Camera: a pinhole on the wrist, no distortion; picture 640 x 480 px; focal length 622.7 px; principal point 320.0 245.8 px. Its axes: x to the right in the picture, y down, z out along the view. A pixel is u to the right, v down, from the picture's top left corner.
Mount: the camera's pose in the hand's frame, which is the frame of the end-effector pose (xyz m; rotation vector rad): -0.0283 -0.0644 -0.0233 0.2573 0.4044 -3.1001
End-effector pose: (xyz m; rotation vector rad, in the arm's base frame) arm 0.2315 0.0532 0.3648 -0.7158 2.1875 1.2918
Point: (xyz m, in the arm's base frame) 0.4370 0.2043 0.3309
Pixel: 584 172
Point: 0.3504 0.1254 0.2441
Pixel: 200 315
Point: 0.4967 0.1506 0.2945
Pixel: 619 416
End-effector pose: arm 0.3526 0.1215 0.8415 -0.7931 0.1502 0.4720
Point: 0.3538 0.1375 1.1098
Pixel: 340 347
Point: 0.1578 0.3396 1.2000
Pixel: 469 5
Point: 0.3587 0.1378 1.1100
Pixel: 329 353
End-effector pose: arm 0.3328 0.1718 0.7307 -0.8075 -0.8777 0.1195
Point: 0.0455 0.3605 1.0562
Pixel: 37 201
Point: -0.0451 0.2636 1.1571
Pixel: 112 371
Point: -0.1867 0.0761 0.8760
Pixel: 562 378
